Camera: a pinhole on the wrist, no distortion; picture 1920 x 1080 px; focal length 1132.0 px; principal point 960.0 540.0 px. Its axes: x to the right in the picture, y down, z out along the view. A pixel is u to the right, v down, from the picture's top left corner.
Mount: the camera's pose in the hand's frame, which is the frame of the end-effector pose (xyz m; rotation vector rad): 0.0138 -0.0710 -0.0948 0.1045 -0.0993 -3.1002
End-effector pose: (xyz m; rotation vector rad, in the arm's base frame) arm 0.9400 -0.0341 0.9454 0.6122 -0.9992 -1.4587
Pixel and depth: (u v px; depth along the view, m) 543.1 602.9 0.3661
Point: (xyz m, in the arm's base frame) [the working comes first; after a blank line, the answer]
In the camera's frame: -0.1348 0.0203 0.3661

0.6526 -0.0955 1.0517
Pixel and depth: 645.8 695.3 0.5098
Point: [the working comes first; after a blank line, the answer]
In the camera's frame: -0.1415 0.0699 0.5098

0.5086 -0.0638 1.0893
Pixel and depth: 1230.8 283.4 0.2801
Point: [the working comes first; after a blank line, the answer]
In the camera's frame: 0.0670 -0.0635 0.2801

0.8079 0.0786 1.0244
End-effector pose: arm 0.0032 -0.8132 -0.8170 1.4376 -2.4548 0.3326
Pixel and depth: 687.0 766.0 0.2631
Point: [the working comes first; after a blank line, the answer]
In the camera's frame: -0.0635 0.0525 0.2631

0.0451 -0.9709 -0.9532
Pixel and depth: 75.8 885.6 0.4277
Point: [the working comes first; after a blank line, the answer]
In the camera's frame: -0.3341 0.1306 0.4277

-0.0500 -1.2724 -1.0334
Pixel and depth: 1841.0 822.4 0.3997
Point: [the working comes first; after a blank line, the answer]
In the camera's frame: 0.3111 0.0997 0.3997

0.2563 -0.7251 -1.1901
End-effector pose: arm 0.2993 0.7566 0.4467 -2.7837 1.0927 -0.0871
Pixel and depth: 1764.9 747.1 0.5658
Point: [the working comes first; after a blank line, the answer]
In the camera's frame: 0.4023 0.1035 0.5658

0.1424 1.2088 0.0288
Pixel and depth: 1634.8 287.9 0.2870
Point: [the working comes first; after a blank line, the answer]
In the camera's frame: 0.1711 -0.0639 0.2870

0.1847 0.8960 0.2730
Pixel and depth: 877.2 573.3 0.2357
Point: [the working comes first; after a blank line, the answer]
In the camera's frame: -0.0172 0.0069 0.2357

0.3676 0.8082 0.3170
